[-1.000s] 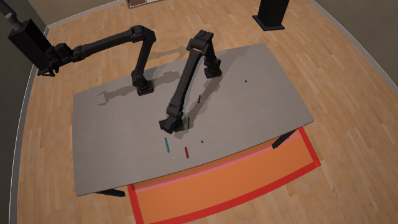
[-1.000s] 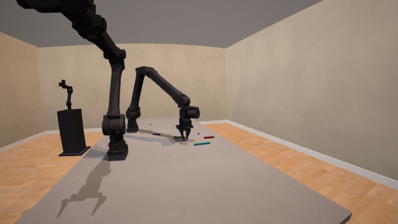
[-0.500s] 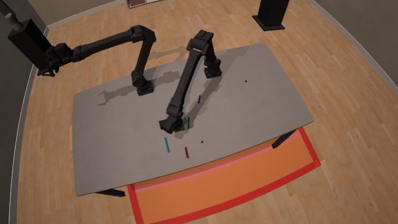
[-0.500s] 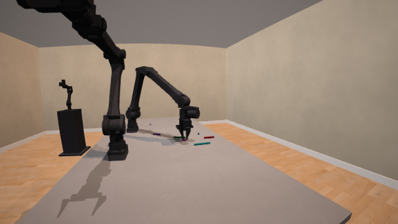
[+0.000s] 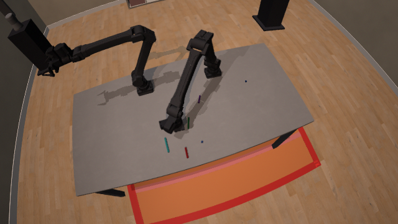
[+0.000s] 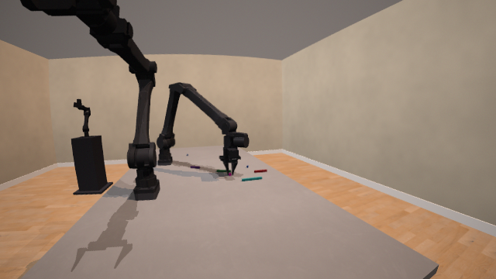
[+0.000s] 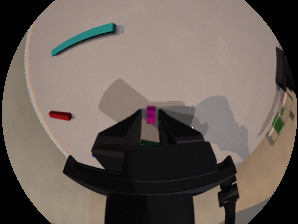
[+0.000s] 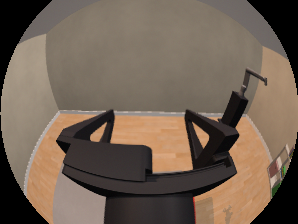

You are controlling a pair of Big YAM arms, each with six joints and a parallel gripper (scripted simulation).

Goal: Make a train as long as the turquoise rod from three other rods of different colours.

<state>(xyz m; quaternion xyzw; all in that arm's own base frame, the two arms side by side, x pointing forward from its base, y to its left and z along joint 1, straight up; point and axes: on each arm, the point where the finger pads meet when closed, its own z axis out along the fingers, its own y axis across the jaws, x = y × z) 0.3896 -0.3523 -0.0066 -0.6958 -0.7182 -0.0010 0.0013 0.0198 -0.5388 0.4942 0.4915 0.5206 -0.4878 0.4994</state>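
Right now my left hand is 1 cm above the magenta rod. From my left hand the other things lie so: turquoise rod (10 cm to the right, 9 cm ahead, 1 cm below); red rod (17 cm ahead, 1 cm to the left, 1 cm below); green rod (7 cm to the left, 2 cm behind, 1 cm below).
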